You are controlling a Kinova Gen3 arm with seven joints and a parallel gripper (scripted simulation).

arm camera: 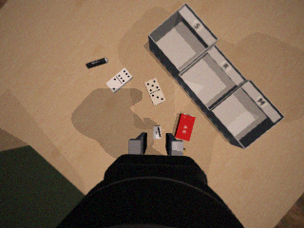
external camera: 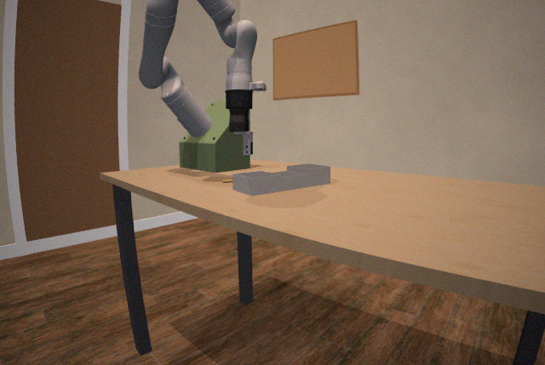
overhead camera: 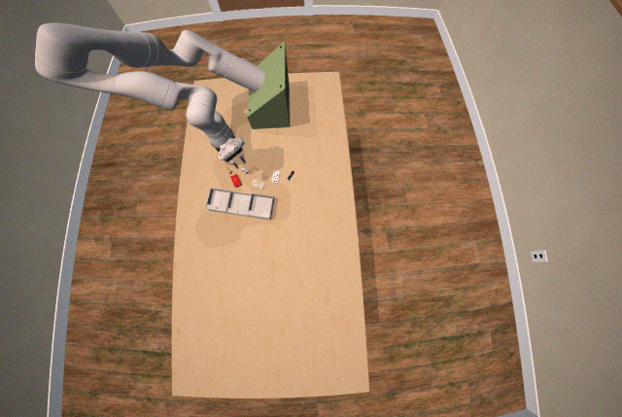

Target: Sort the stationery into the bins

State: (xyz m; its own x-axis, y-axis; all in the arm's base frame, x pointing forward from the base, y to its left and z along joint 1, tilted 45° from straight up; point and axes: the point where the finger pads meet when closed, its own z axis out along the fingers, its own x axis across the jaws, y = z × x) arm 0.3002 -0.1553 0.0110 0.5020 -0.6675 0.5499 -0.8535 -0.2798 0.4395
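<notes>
The grey piece is 80 mm below my hand and 10 mm ahead of it. Also, from my hand: yellow piece (80 mm below, 60 mm to the right, 10 mm behind); then red piece (80 mm below, 50 mm ahead, 40 mm to the right); then white block (120 mm to the left, 90 mm below, 50 mm ahead).
</notes>
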